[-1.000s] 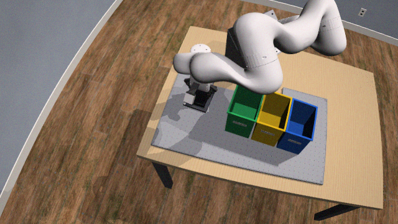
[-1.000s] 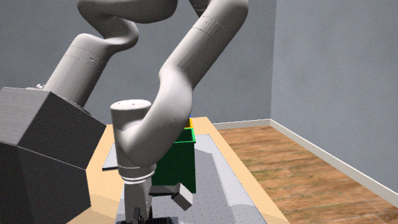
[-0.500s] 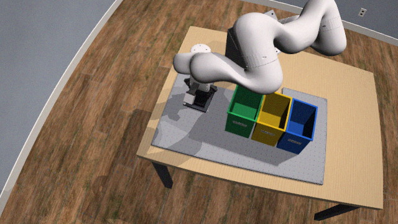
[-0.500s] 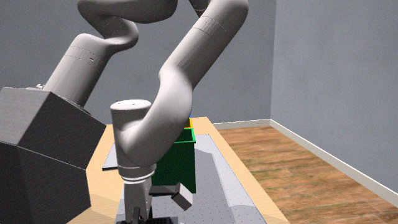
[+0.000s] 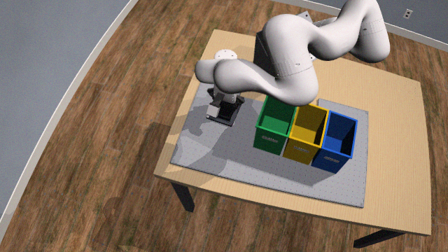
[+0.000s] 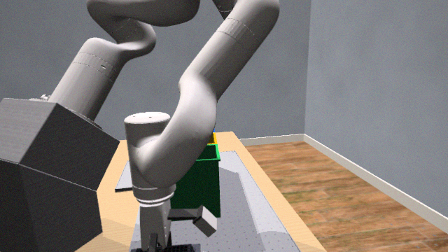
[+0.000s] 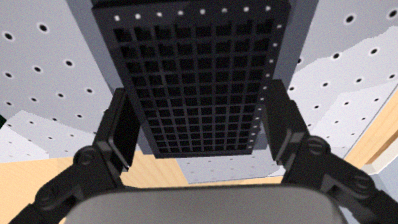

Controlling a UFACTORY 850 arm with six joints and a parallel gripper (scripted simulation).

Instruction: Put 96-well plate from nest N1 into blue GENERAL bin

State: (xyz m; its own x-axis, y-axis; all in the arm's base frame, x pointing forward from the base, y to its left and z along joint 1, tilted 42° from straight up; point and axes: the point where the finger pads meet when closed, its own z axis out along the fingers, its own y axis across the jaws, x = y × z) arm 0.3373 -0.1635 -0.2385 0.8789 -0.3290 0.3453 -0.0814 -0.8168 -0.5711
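Now: hand 2 cm above the dark plate nest. Round my hand: black 96-well plate: 1 cm below; yellow bin: 36 cm to the left, 8 cm ahead, 6 cm above; green bin: 23 cm to the left, 7 cm ahead, 6 cm above.
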